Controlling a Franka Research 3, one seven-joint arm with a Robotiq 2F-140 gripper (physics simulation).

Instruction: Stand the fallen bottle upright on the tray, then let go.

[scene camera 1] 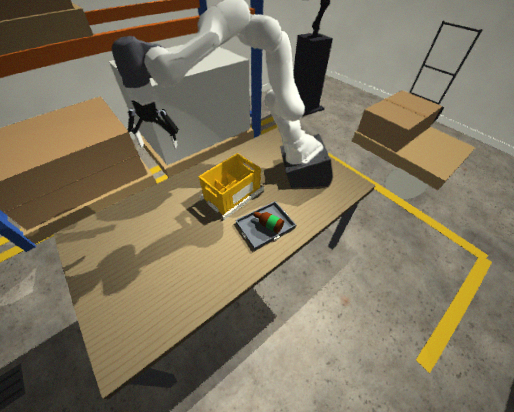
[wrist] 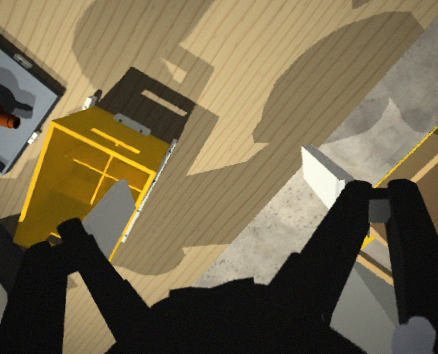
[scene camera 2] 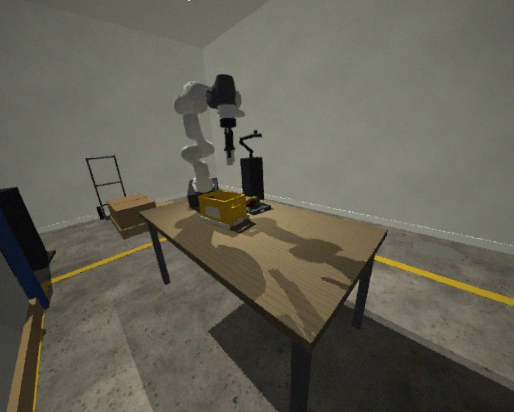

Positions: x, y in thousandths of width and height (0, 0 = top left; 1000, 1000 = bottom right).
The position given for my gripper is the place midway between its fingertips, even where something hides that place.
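You'd find my gripper (scene camera 1: 308, 356) in the scene camera, and the wrist view has my gripper too, at (wrist: 492, 504).
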